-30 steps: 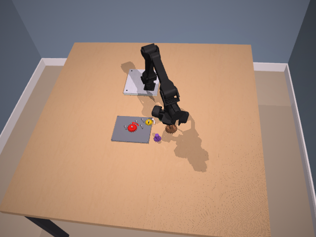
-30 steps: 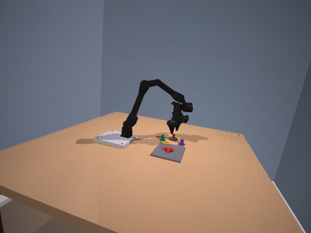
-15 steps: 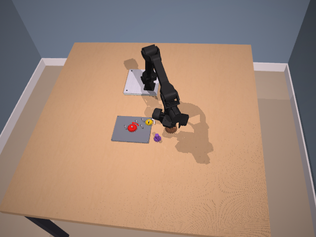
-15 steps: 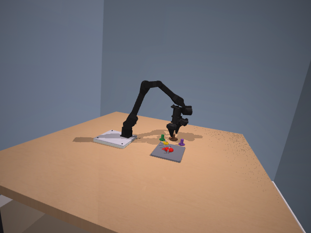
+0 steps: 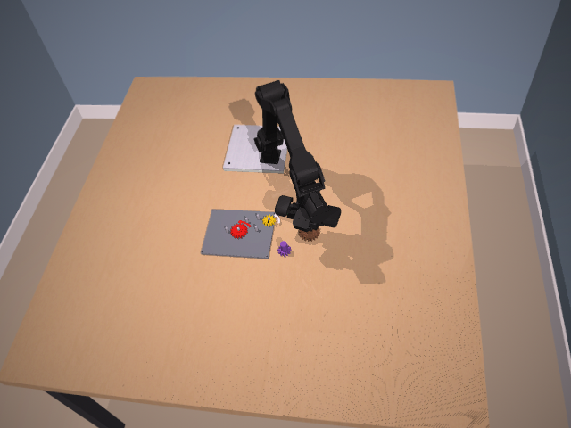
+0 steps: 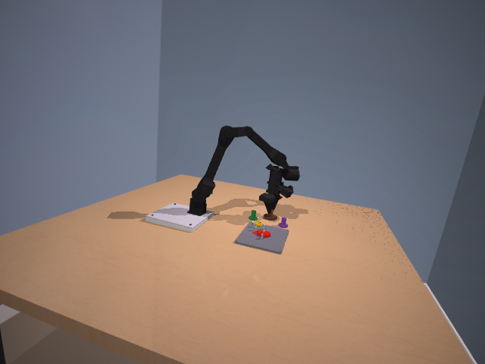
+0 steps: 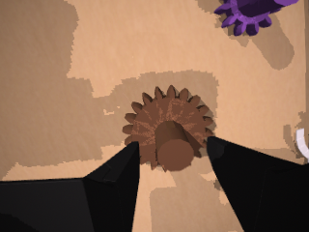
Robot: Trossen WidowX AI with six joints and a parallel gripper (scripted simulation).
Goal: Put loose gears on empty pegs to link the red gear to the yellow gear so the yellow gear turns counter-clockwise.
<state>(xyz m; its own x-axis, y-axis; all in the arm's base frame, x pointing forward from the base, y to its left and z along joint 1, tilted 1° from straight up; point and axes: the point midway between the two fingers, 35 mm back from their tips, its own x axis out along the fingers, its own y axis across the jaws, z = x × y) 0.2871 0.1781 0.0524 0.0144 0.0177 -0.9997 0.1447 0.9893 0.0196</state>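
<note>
Now: gripper tip 13 cm to the left of the yellow gear, 2 cm past it and 1 cm above it. From my gripper tip the other things lie so: large brown gear (1 cm below); green gear (6 cm to the right, 6 cm behind, 1 cm below); purple gear (8 cm ahead, 6 cm to the right, 1 cm below).
</note>
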